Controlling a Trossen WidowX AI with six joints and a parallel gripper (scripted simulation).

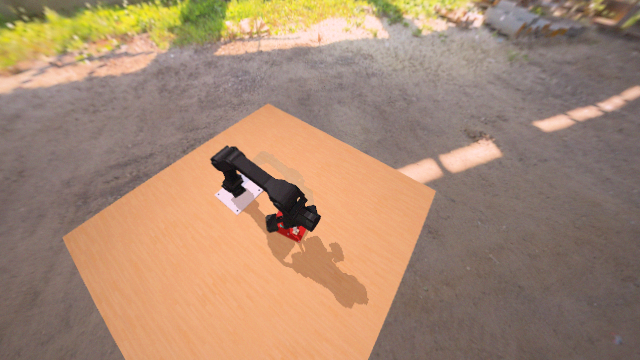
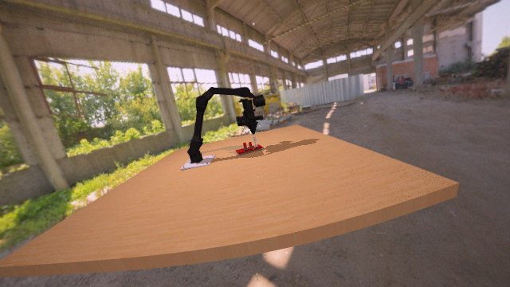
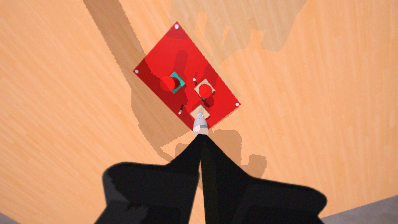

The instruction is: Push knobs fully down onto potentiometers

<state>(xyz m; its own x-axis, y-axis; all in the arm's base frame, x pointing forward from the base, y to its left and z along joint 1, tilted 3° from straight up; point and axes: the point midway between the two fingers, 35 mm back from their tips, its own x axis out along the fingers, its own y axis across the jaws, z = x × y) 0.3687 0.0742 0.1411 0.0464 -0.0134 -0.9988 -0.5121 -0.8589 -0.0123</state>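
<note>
Now: the grey knob 3 cm below my gripper tip. The rest, counted from my gripper tip: red knob: 6 cm behind, 2 cm to the right, 6 cm below.
</note>
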